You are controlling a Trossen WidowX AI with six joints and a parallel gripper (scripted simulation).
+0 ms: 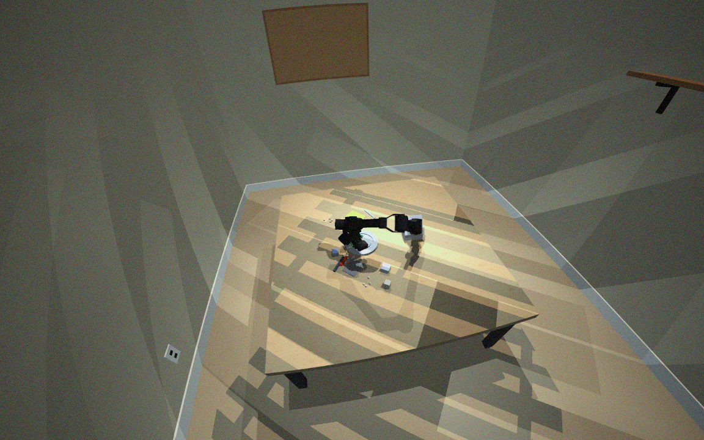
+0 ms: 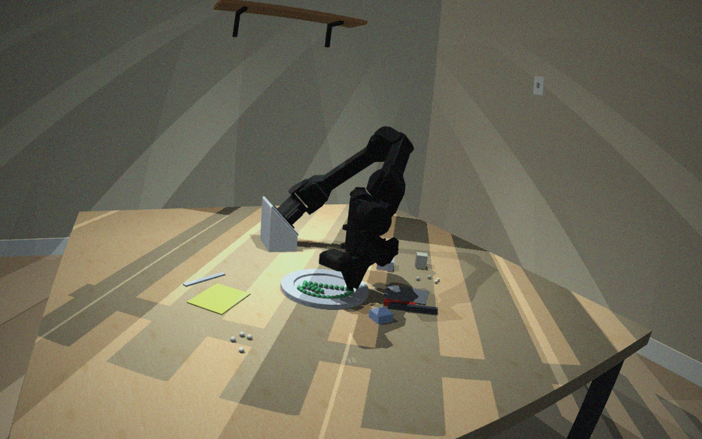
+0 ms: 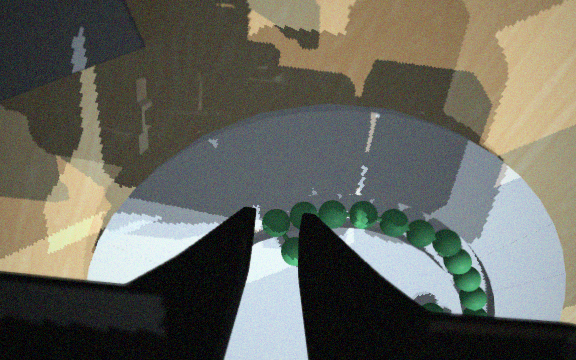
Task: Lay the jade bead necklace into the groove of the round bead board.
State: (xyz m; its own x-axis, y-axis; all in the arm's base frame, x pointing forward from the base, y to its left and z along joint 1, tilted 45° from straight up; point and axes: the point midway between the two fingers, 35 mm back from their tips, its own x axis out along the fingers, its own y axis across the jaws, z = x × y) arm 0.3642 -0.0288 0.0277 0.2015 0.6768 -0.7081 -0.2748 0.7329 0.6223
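Now: gripper tip 50 mm past the round grey bead board, 40 mm to the left of it and 10 mm above it. Also, from my gripper tip: grey plate: 120 mm to the left, 50 mm ahead, 20 mm below; then blue block: 120 mm ahead, 10 mm to the right, 10 mm below; then red and black pen: 100 mm ahead, 70 mm to the left, 10 mm below.
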